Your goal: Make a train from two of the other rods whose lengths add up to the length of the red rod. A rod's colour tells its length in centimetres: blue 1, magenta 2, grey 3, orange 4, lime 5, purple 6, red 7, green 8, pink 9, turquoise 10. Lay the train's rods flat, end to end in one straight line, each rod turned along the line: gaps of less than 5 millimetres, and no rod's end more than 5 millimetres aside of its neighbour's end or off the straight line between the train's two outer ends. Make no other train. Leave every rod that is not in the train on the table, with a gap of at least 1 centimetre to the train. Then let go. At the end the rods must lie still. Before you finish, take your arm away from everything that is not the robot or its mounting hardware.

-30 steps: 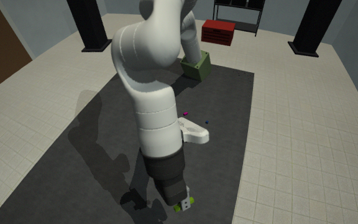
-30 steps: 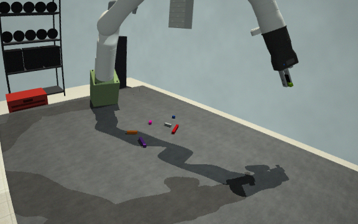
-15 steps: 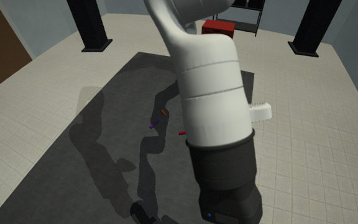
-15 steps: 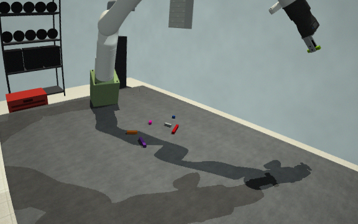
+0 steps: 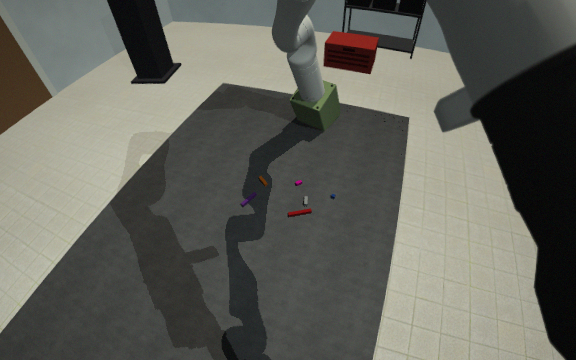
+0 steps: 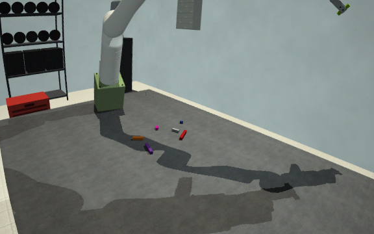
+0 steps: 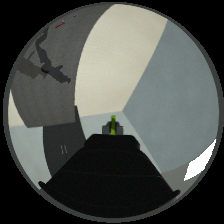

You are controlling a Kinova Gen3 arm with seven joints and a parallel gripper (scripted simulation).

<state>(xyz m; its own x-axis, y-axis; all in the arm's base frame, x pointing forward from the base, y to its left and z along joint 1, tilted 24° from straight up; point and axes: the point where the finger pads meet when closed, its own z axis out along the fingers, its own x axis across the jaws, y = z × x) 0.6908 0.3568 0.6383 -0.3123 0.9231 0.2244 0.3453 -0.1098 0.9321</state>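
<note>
Now: the lime rod 10 mm to the left of my hand, 10 mm below it and 10 mm ahead of it. Round my hand: blue rod: 550 mm below, 540 mm behind, 130 mm to the right; grey rod: 550 mm below, 510 mm behind, 210 mm to the right; red rod: 550 mm below, 460 mm behind, 230 mm to the right.
</note>
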